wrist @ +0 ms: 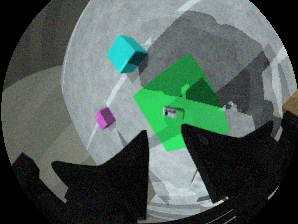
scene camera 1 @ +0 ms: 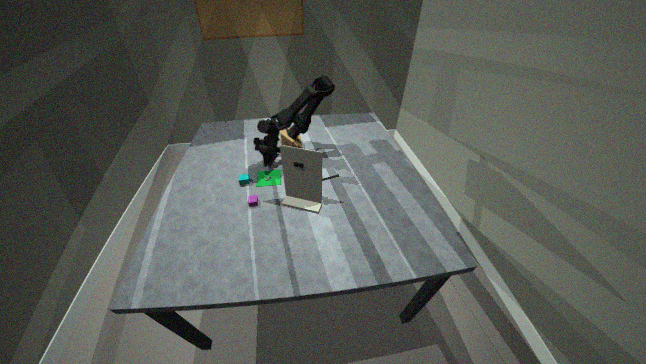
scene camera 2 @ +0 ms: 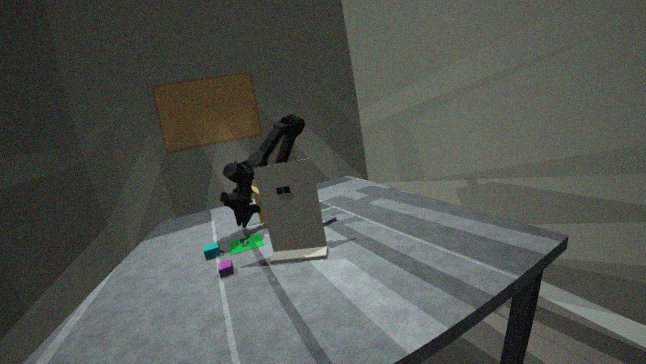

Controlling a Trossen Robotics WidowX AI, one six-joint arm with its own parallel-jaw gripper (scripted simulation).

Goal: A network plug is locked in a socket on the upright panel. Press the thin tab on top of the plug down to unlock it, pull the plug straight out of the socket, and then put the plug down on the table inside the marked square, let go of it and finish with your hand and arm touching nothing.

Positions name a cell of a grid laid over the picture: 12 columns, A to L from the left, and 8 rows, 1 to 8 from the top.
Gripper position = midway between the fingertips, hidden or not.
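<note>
There's a cyan cube (wrist: F2) that I can see, and a green marked square (wrist: H4) as well. My own gripper (scene camera 2: E5) is visible too, and the wrist view also has the gripper (wrist: G5).
</note>
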